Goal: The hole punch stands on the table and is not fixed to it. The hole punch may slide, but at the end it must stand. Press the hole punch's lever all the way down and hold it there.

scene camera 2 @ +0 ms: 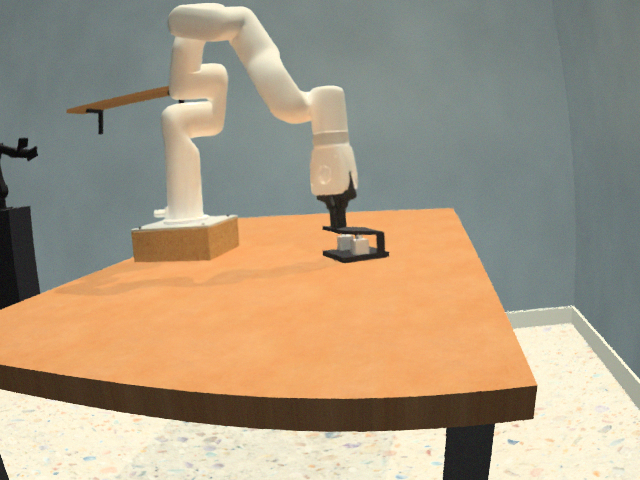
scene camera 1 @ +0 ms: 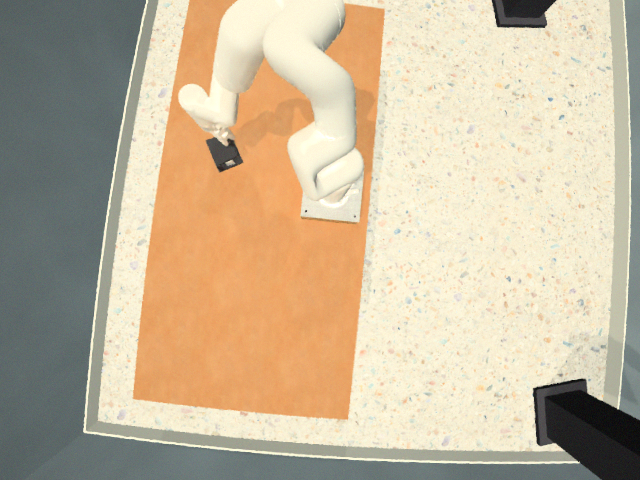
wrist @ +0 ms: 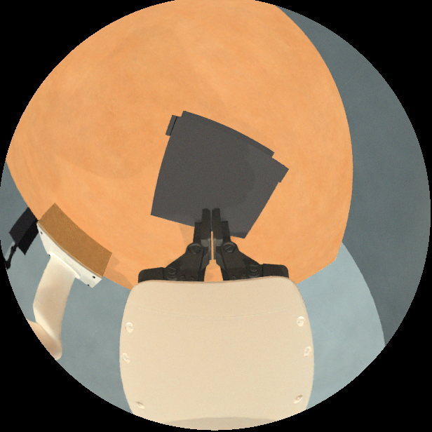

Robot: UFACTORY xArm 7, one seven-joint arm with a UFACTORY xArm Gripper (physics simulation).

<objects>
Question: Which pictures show the black hole punch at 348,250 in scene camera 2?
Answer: Scene camera 2, scene camera 1 and the wrist view: all of them.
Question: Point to a black hole punch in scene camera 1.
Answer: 238,160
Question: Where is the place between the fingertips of my gripper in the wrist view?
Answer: At 211,219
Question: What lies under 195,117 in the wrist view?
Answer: A black hole punch.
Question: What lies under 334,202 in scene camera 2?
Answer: My gripper.
</objects>
